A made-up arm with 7 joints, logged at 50 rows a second.
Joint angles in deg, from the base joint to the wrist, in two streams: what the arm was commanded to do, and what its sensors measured. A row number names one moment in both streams.
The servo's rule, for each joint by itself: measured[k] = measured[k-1] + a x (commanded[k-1-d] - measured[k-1]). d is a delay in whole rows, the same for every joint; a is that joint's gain. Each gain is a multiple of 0.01, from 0.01 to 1. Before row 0 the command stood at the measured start. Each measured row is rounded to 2 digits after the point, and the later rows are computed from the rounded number. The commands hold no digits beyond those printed.
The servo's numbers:
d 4
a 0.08 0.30 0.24 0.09 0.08 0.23 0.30
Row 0, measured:
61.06, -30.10, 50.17, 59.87, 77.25, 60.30, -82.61
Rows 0 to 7, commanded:
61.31, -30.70, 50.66, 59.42, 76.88, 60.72, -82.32
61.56, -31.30, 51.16, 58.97, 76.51, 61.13, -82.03
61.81, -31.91, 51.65, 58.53, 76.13, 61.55, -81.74
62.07, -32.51, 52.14, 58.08, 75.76, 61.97, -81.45
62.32, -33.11, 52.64, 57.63, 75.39, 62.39, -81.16
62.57, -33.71, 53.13, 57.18, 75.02, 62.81, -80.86
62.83, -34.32, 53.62, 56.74, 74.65, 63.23, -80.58
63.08, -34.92, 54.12, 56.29, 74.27, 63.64, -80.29
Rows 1 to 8, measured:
61.06, -30.10, 50.17, 59.87, 77.25, 60.30, -82.61
61.06, -30.10, 50.17, 59.87, 77.25, 60.30, -82.61
61.06, -30.10, 50.17, 59.87, 77.25, 60.30, -82.61
61.06, -30.10, 50.17, 59.87, 77.25, 60.30, -82.61
61.08, -30.28, 50.29, 59.83, 77.22, 60.40, -82.52
61.12, -30.59, 50.50, 59.75, 77.16, 60.57, -82.37
61.18, -30.99, 50.78, 59.64, 77.08, 60.80, -82.18
61.25, -31.45, 51.11, 59.50, 76.97, 61.07, -81.96

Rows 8 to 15, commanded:
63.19, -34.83, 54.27, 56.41, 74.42, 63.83, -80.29
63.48, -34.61, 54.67, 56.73, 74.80, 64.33, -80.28
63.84, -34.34, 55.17, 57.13, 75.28, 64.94, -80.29
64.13, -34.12, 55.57, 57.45, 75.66, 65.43, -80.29
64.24, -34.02, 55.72, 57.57, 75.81, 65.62, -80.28
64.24, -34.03, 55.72, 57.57, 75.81, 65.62, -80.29
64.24, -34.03, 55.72, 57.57, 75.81, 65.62, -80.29
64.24, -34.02, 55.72, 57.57, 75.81, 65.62, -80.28
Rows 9 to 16, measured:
61.34, -31.95, 51.48, 59.33, 76.84, 61.37, -81.72
61.44, -32.48, 51.88, 59.14, 76.69, 61.70, -81.46
61.55, -33.03, 52.30, 58.92, 76.53, 62.05, -81.20
61.67, -33.60, 52.74, 58.68, 76.35, 62.42, -80.93
61.79, -33.97, 53.11, 58.48, 76.20, 62.74, -80.74
61.93, -34.16, 53.48, 58.32, 76.09, 63.11, -80.60
62.08, -34.21, 53.89, 58.21, 76.03, 63.53, -80.51
62.24, -34.18, 54.29, 58.14, 76.00, 63.97, -80.44

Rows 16 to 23, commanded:
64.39, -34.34, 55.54, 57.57, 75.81, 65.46, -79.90
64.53, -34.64, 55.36, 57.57, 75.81, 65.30, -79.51
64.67, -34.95, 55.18, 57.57, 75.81, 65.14, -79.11
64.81, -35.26, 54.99, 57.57, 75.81, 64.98, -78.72
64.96, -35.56, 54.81, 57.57, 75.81, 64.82, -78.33
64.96, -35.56, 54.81, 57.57, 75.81, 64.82, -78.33
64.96, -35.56, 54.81, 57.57, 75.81, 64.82, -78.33
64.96, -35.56, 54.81, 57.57, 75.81, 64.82, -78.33
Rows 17 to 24, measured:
62.40, -34.13, 54.63, 58.09, 75.98, 64.35, -80.39
62.55, -34.10, 54.89, 58.04, 75.97, 64.64, -80.36
62.69, -34.08, 55.09, 58.00, 75.96, 64.87, -80.34
62.81, -34.06, 55.24, 57.96, 75.95, 65.04, -80.32
62.94, -34.14, 55.31, 57.92, 75.94, 65.14, -80.19
63.07, -34.29, 55.32, 57.89, 75.93, 65.18, -79.99
63.20, -34.49, 55.29, 57.86, 75.92, 65.17, -79.73
63.33, -34.72, 55.22, 57.83, 75.91, 65.13, -79.43

